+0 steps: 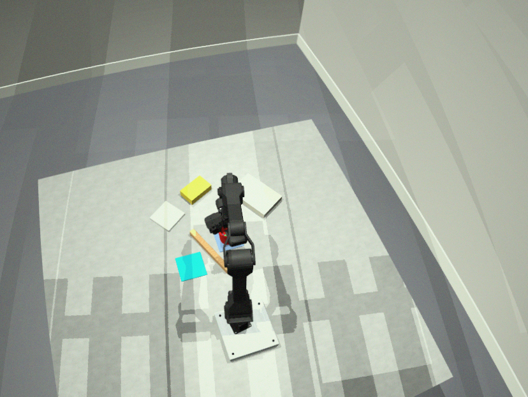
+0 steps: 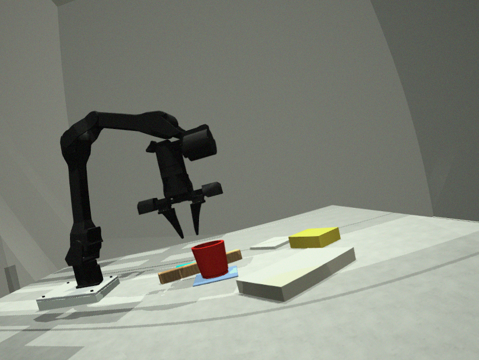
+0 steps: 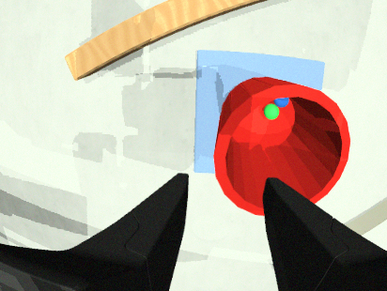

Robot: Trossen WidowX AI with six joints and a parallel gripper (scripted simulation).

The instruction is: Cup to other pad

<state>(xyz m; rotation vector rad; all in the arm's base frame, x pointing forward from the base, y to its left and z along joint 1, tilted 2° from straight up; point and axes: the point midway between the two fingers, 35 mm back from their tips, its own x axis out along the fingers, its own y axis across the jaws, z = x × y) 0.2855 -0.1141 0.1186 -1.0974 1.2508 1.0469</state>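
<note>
Now: gripper tip 3 cm short of the cup, 1 cm to the left of it and 6 cm above it. From my gripper tip the other things lie so: white slab: 16 cm ahead, 20 cm to the right, 9 cm below; wooden bar: 1 cm ahead, 8 cm to the left, 10 cm below; light blue pad: 3 cm ahead, 1 cm to the right, 11 cm below.
</note>
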